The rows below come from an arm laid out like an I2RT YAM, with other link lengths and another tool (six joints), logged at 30 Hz.
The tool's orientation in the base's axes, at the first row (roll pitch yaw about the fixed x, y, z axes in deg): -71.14 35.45 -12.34
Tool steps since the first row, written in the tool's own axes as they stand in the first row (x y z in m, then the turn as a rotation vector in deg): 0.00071 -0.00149 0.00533 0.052 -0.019 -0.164; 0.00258 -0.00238 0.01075 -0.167 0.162 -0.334; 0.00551 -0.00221 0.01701 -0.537 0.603 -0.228; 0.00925 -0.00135 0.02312 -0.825 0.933 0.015; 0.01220 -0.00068 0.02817 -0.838 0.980 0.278; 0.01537 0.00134 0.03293 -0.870 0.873 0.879; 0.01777 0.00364 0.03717 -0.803 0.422 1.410; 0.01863 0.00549 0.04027 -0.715 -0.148 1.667; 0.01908 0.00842 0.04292 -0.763 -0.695 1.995; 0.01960 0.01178 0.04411 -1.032 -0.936 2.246; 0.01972 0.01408 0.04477 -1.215 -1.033 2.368; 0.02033 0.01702 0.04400 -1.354 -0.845 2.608; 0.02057 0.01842 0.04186 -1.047 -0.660 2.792
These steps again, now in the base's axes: 0.00332 0.00394 0.00214 -0.013 -0.162 -0.059; 0.00731 0.00803 0.00317 -0.337 -0.196 -0.116; 0.01197 0.01313 0.00299 -0.797 0.153 -0.213; 0.01690 0.01825 0.00176 -1.087 0.561 -0.237; 0.02088 0.02249 0.00087 -1.017 0.816 -0.196; 0.02430 0.02703 -0.00128 -0.761 1.307 0.063; 0.02677 0.03136 -0.00332 -0.293 1.570 0.512; 0.02778 0.03475 -0.00443 0.143 1.535 0.968; 0.02779 0.03828 -0.00625 0.486 1.596 1.504; 0.02710 0.04070 -0.00883 0.482 1.761 1.912; 0.02637 0.04226 -0.01050 0.428 1.858 2.125; 0.02519 0.04274 -0.01333 0.322 2.176 2.123; 0.02390 0.04142 -0.01511 0.551 2.366 1.851
